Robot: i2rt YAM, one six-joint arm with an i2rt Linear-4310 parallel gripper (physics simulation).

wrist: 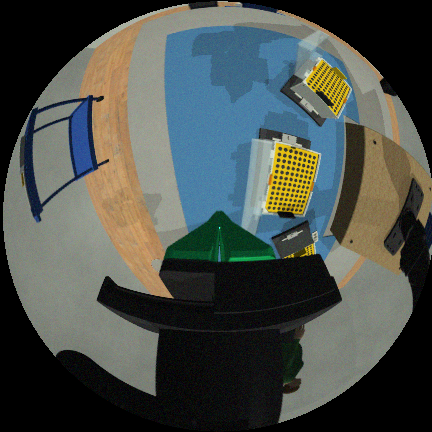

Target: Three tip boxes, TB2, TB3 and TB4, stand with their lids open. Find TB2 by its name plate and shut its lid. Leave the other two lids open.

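Places are measured from the arm's base along level axes (x ahead, y left, z up), in metres.
Pixels of known places: gripper, fingertip midpoint: [218, 216].
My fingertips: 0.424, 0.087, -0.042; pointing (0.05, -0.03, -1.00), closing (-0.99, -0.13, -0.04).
Behind a point stands the place of what it marks, as x, y, z.
The middle tip box, TB2 [293, 179] @(0.314, 0.063, -0.136), stands on the blue mat with yellow, dark-holed tip rows. Its clear lid [254, 175] @(0.400, 0.047, -0.050) stands open along its left side; its name plate does not show. Another tip box [328, 87] @(0.273, -0.136, -0.136) stands turned at the upper right with its clear lid [311, 46] open. A third tip box [292, 241] @(0.235, 0.214, -0.164) is partly hidden behind the gripper; a small part of its name plate [315, 236] @(0.140, 0.213, -0.191) shows, unreadable, and its lid cannot be made out. My gripper [218, 216] @(0.424, 0.087, -0.042) is shut and empty, its green fingertips together, below and left of TB2 in the view.
The blue mat [200, 125] @(0.473, 0.007, -0.193) lies on a grey surface with a wooden border [107, 65]. A blue-framed rack [82, 137] stands at the left. A tan board [372, 200] @(0.097, 0.031, -0.098) with the black arm base is at the right. Dark shadows fall across the mat.
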